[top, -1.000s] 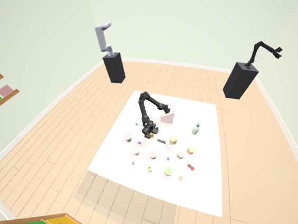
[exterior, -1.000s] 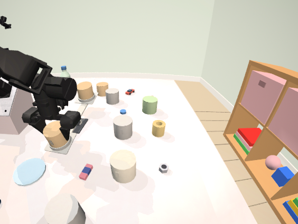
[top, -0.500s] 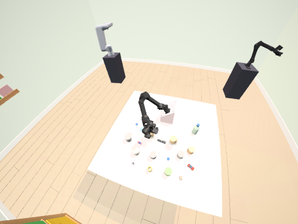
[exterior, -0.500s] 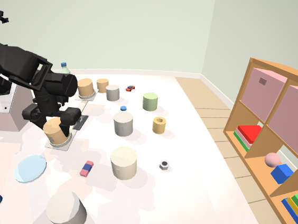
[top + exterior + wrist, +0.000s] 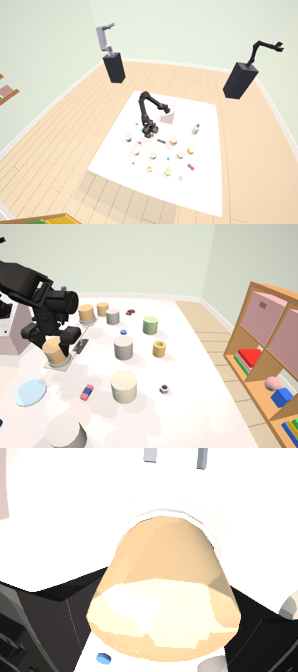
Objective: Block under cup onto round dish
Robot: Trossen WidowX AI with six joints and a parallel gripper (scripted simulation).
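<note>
Now: gripper tip 70 mm past the pale blue round dish, 110 mm to the left of it and 60 mm above it. Round my gripper tip: pale block: 10 mm below; then balance: 30 mm ahead, 130 mm to the left, 20 mm below; then pink-blue eraser: 110 mm ahead, 110 mm to the right, 60 mm below.
</note>
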